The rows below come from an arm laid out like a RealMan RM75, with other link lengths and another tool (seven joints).
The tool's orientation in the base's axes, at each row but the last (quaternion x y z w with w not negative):
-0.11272, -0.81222, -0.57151, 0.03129
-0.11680, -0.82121, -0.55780, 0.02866
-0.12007, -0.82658, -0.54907, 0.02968
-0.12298, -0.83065, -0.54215, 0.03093
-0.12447, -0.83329, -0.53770, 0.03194
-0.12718, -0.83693, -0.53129, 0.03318
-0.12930, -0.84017, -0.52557, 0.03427
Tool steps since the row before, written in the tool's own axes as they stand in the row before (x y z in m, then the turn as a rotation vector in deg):
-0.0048, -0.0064, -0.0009, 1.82, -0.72, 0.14
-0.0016, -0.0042, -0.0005, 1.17, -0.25, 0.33
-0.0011, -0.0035, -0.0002, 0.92, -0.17, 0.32
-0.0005, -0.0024, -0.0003, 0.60, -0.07, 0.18
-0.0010, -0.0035, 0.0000, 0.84, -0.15, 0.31
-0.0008, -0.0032, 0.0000, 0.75, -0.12, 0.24
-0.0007, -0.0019, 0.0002, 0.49, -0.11, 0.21
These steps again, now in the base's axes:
0.0032, -0.0036, -0.0064, -1.92, 0.17, -0.38
0.0006, -0.0022, -0.0039, -1.16, 0.40, -0.14
0.0002, -0.0017, -0.0033, -0.90, 0.38, -0.11
-0.0001, -0.0013, -0.0021, -0.58, 0.24, -0.03
0.0001, -0.0015, -0.0033, -0.82, 0.37, -0.11
0.0000, -0.0014, -0.0030, -0.73, 0.30, -0.07
0.0002, -0.0007, -0.0019, -0.48, 0.23, -0.09

